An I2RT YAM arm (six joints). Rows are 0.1 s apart.
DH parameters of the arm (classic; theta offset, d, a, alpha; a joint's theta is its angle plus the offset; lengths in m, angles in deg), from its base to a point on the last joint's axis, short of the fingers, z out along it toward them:
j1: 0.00 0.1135 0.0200 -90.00
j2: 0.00 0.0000 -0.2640 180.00
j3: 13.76 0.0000 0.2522 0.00
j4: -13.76 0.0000 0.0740 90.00
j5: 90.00 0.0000 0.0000 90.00
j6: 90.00 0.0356 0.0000 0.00
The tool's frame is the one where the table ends.
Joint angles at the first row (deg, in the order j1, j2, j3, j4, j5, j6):
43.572, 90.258, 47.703, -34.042, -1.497, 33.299
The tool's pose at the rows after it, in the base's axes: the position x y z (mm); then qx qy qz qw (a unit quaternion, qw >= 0):
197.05 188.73 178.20 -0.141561 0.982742 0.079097 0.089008
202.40 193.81 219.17 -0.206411 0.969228 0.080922 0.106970
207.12 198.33 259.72 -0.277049 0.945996 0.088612 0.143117
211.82 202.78 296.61 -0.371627 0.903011 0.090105 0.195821
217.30 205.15 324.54 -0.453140 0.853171 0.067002 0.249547
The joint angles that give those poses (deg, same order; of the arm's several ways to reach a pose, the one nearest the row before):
43.572, 88.378, 53.058, -41.081, -1.475, 27.354
43.571, 86.630, 60.926, -48.949, -1.476, 19.725
43.572, 85.363, 68.534, -53.845, -1.497, 11.180
43.572, 84.727, 75.439, -55.857, -1.475, -0.841
43.375, 84.706, 80.793, -56.139, 0.186, -12.623

